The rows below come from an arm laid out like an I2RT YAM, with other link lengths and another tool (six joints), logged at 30 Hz.
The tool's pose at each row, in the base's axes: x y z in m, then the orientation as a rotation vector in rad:
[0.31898, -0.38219, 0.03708, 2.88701, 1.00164, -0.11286]
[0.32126, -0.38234, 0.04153, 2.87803, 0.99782, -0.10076]
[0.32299, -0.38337, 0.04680, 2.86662, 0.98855, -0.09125]
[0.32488, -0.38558, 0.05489, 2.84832, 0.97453, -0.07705]
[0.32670, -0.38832, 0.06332, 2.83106, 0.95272, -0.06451]
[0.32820, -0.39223, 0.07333, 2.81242, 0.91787, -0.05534]
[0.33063, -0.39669, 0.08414, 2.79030, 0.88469, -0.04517]
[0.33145, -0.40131, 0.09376, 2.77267, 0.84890, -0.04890]
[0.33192, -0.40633, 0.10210, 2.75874, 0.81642, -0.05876]
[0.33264, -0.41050, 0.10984, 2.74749, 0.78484, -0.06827]
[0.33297, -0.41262, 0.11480, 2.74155, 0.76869, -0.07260]
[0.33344, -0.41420, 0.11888, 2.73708, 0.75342, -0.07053]
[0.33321, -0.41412, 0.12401, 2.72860, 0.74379, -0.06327]
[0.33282, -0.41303, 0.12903, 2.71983, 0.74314, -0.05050]
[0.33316, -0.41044, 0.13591, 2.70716, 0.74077, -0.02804]
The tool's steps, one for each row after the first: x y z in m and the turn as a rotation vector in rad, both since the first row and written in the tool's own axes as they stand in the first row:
[0.00126, 0.00178, -0.00450, -0.01207, 0.00393, 0.00113]
[0.00147, 0.00394, -0.00971, -0.02717, 0.00484, 0.00520]
[0.00081, 0.00729, -0.01760, -0.05087, 0.00588, 0.01122]
[-0.00026, 0.01102, -0.02577, -0.07531, 0.00537, 0.02245]
[-0.00246, 0.01556, -0.03538, -0.10353, 0.00081, 0.04195]
[-0.00435, 0.02115, -0.04576, -0.13449, -0.00384, 0.06008]
[-0.00748, 0.02580, -0.05488, -0.15851, -0.01613, 0.08061]
[-0.01100, 0.03048, -0.06267, -0.17659, -0.03077, 0.09964]
[-0.01375, 0.03461, -0.06997, -0.19181, -0.04422, 0.11873]
[-0.01527, 0.03674, -0.07469, -0.19978, -0.05081, 0.12856]
[-0.01627, 0.03849, -0.07860, -0.20776, -0.05266, 0.13827]
[-0.01690, 0.03857, -0.08370, -0.21943, -0.05177, 0.14372]
[-0.01702, 0.03775, -0.08878, -0.23077, -0.04632, 0.14318]
[-0.01583, 0.03631, -0.09590, -0.24837, -0.03585, 0.14350]

